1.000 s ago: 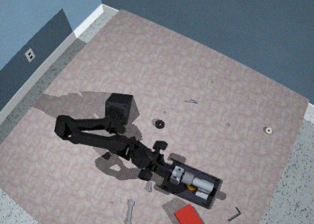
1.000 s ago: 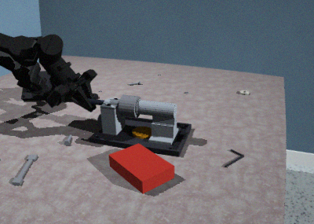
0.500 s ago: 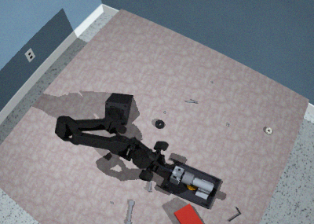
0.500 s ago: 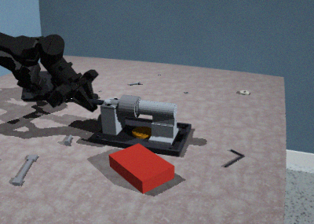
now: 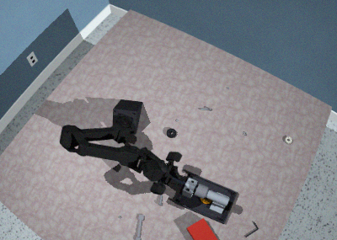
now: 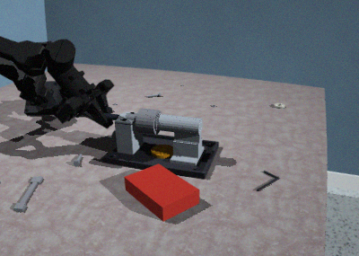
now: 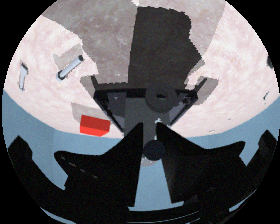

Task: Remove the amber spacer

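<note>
Right now my hand is 90 mm short of the dark shaft and 10 mm to the left of it. The rest, counted from my hand: black disc 230 mm to the left, 80 mm below, 80 mm behind; then grey spacer 130 mm ahead, 20 mm to the right; then amber spacer 150 mm ahead, 70 mm below, 20 mm to the right.
</note>
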